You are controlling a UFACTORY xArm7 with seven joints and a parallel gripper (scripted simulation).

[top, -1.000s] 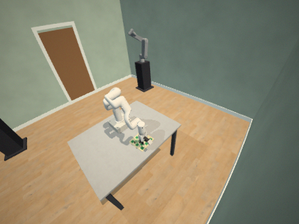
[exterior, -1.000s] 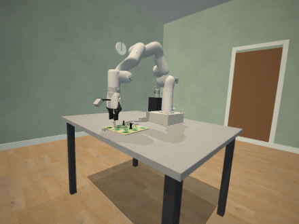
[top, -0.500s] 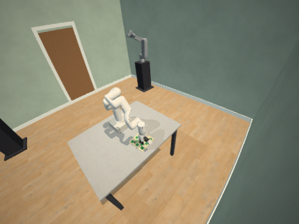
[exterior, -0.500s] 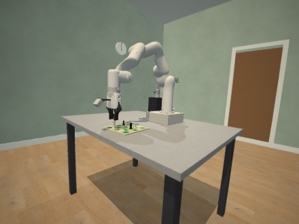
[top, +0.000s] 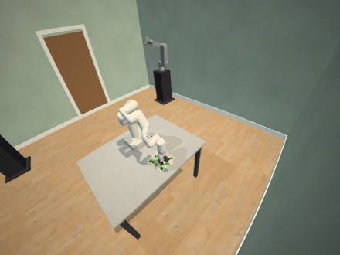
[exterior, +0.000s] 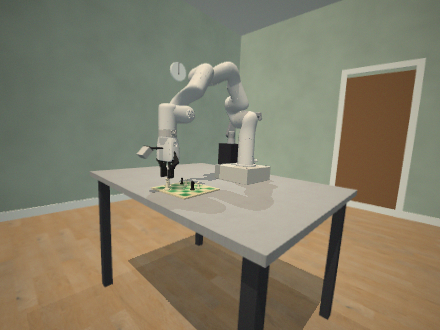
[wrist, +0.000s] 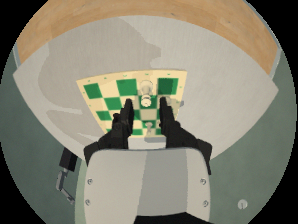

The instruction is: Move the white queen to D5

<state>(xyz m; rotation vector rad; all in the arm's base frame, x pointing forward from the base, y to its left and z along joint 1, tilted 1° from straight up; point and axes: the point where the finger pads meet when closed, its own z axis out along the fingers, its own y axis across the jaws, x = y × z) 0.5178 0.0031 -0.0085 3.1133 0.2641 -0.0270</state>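
Now: the white chess piece 50 mm below my hand. Also, from my hand: chessboard (80 mm behind, 20 mm to the left, 80 mm below); then black piece (110 mm behind, 60 mm to the right, 60 mm below).
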